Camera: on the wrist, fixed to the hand. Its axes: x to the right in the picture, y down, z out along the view.
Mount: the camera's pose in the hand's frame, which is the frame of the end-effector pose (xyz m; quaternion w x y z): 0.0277 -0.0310 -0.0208 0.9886 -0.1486 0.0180 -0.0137
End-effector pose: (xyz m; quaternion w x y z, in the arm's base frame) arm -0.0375 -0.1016 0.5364 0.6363 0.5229 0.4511 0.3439
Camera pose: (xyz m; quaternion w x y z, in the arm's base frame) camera -0.0481 -0.0757 0.4993 0.7033 0.4100 0.4135 0.4077
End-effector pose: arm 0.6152 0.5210 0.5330 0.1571 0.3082 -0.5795 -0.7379
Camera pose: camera 0.6113 0.4976 0.4931 0.2014 0.3026 -0.4562 -0.8122
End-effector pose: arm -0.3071 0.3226 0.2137 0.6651 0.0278 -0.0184 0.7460
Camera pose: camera -0.2798 0.3550 0.1945 0.6722 -0.0845 -0.1167 0.7262
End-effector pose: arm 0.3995 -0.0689 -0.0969 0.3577 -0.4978 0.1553 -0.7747
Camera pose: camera 0.3619 -0.0694 -0.0696 0.2662 -0.5335 0.2683 -0.7567
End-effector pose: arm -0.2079 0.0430 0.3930 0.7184 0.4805 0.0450 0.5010
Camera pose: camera -0.1846 0.0764 0.3706 0.7877 0.3586 -0.0104 0.5008
